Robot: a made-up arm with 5 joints. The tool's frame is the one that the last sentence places.
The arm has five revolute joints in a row. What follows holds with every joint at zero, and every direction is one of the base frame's. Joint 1 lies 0.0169 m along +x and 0.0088 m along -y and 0.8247 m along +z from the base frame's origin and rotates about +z. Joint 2 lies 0.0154 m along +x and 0.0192 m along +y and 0.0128 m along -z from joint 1 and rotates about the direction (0, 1, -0.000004). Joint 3 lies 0.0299 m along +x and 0.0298 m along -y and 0.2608 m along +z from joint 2 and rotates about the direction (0, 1, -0.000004). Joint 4 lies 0.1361 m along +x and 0.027 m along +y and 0.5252 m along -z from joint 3 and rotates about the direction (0, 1, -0.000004). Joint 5 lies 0.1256 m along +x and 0.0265 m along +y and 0.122 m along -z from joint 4 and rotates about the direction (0, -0.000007, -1). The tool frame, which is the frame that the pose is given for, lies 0.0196 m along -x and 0.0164 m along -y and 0.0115 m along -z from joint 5; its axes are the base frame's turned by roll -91.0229, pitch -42.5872 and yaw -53.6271 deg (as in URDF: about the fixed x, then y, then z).
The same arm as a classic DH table. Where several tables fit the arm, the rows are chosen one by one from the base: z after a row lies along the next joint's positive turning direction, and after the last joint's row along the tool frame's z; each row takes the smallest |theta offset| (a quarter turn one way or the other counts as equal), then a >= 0, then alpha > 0; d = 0 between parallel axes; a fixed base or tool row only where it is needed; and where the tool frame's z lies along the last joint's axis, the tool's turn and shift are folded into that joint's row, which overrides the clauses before.
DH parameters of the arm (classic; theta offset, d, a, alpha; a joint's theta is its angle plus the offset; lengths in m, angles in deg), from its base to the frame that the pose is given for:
base (fixed): -27.51 0 0.0191 0
joint 1: 27.51 0.8119 0.0154 -90
joint 2: -83.46 0 0.2625 0
joint 3: -21.07 0 -0.5425 0
joint 4: -75.47 0.0429 -0.1256 90
joint 5: 54.32 0.1338 -0.0019 -89.25
tool (fixed): 137.41 -0.0255 0 0

